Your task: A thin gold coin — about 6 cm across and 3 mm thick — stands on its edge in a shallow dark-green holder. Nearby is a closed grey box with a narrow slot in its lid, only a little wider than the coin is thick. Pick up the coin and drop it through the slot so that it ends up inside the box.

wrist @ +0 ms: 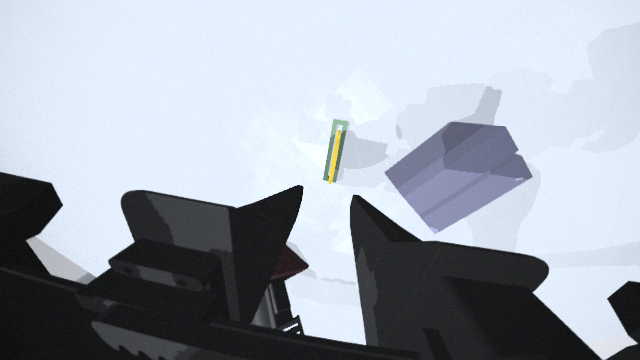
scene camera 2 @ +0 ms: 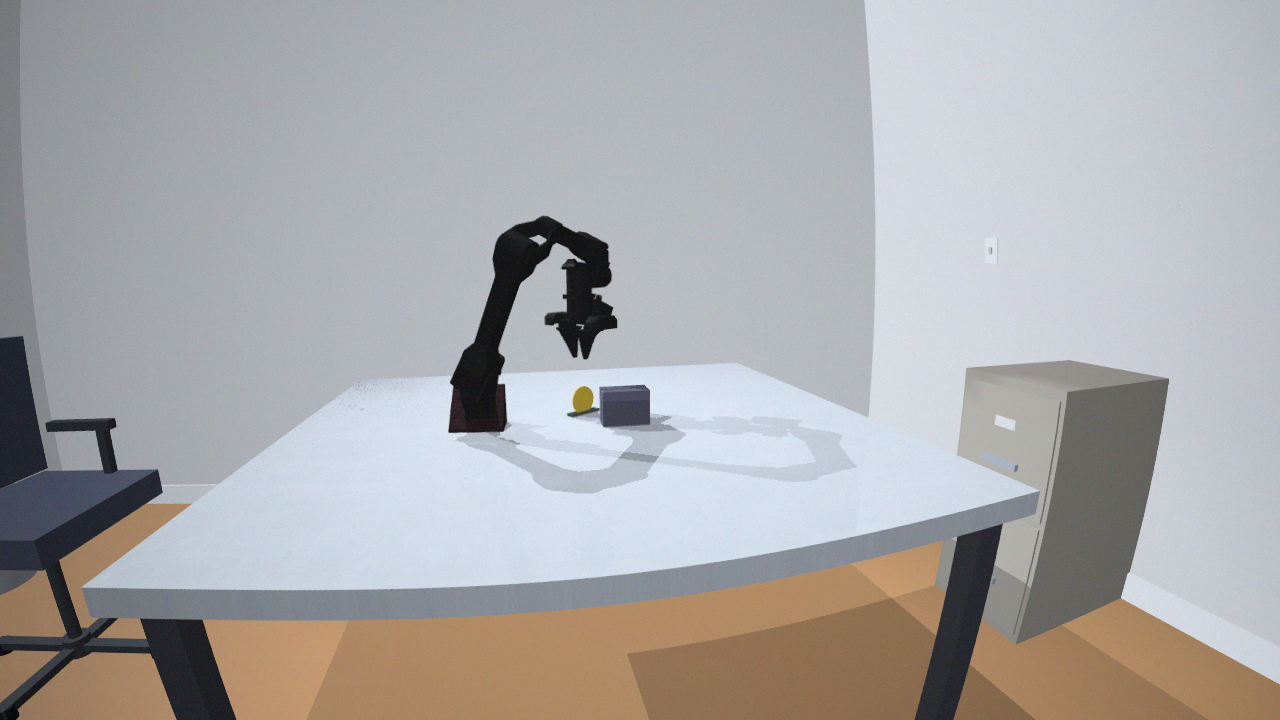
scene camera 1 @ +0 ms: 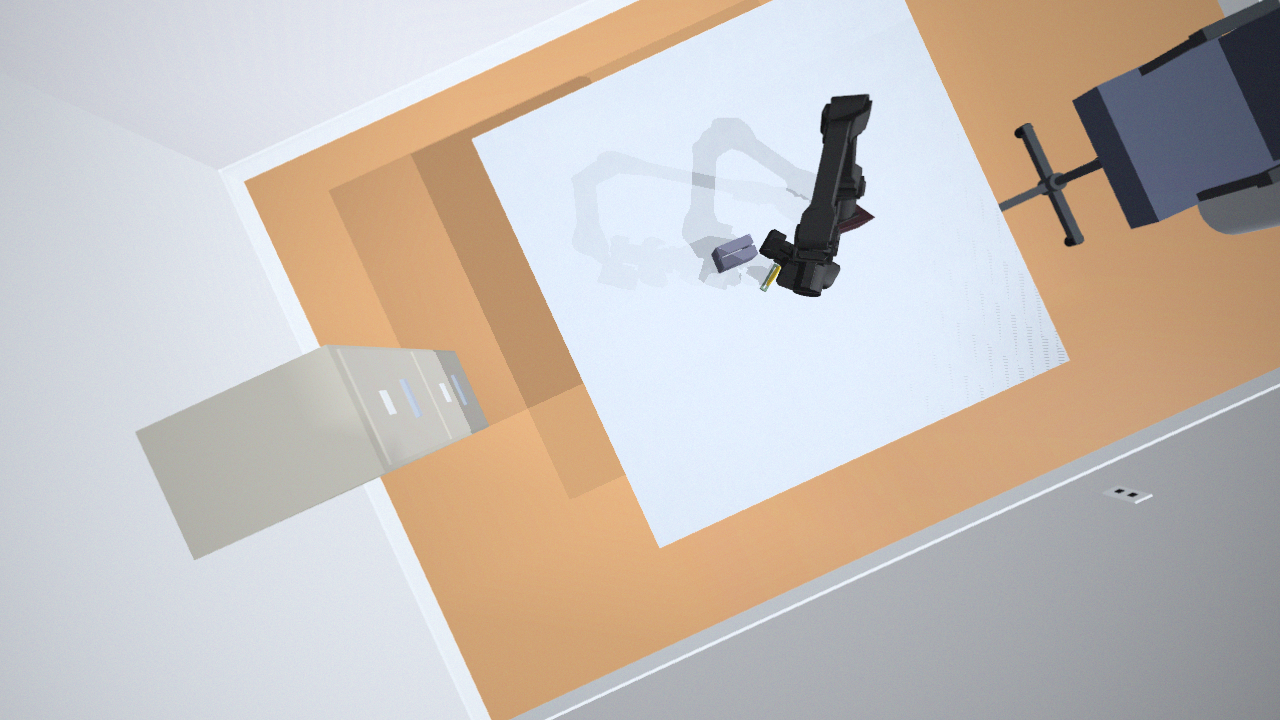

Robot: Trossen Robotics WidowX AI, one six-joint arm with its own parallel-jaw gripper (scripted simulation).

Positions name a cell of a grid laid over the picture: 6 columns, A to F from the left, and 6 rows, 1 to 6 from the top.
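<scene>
My gripper (scene camera 2: C3) is what I can see here. You'd find my gripper in the wrist view (wrist: D4) too, and in scene camera 1 (scene camera 1: D3).
</scene>
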